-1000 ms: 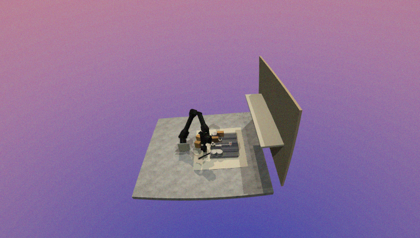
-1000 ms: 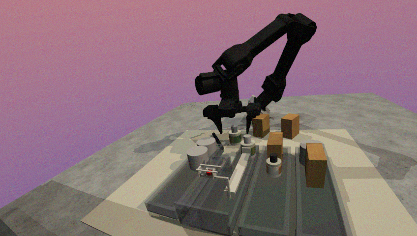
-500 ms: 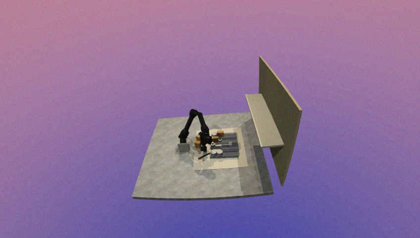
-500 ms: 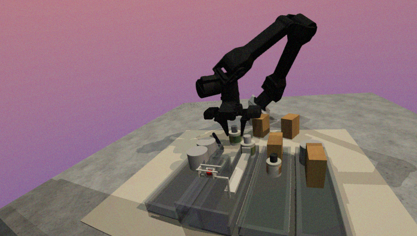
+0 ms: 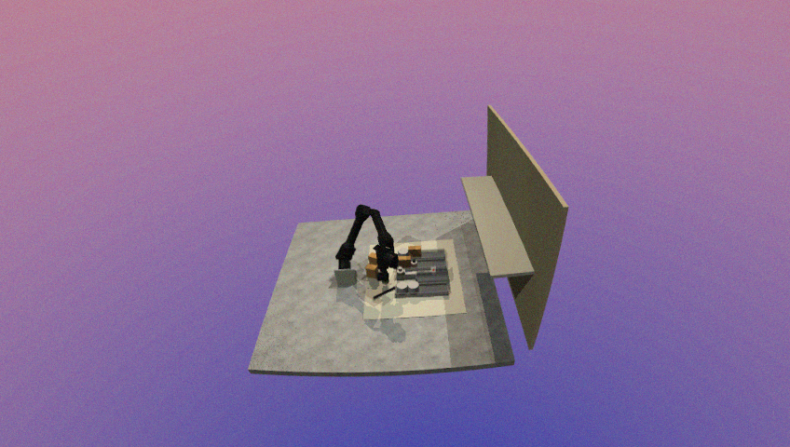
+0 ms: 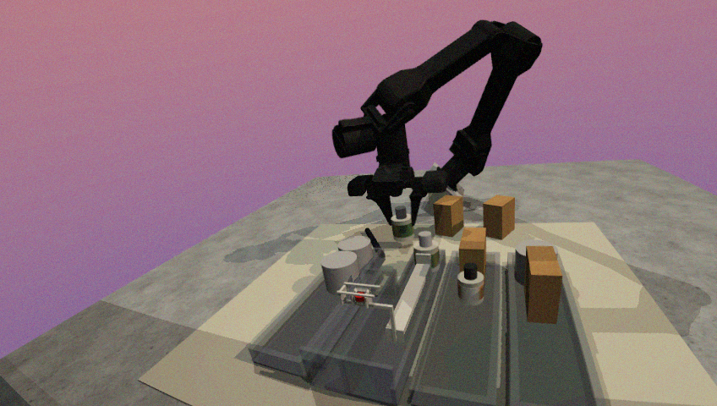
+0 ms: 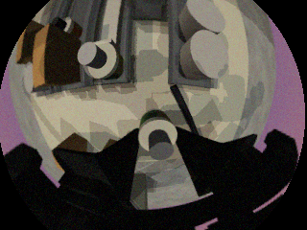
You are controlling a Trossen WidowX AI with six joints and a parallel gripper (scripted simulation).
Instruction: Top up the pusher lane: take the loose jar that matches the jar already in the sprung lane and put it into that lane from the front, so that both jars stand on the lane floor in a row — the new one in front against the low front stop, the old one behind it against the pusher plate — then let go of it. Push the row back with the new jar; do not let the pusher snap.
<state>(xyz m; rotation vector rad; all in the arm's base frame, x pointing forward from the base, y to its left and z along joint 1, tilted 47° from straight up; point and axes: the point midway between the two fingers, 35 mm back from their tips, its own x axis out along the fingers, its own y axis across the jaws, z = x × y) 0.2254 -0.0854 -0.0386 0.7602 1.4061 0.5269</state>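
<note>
The black stick is 70 mm to the right of my gripper tip, 40 mm below it and 10 mm behind it. Round my gripper tip: pusher bar 200 mm ahead, 10 mm to the left; grey rack 240 mm ahead, 30 mm below, 10 mm to the left; shelf 600 mm ahead, 320 mm above.
</note>
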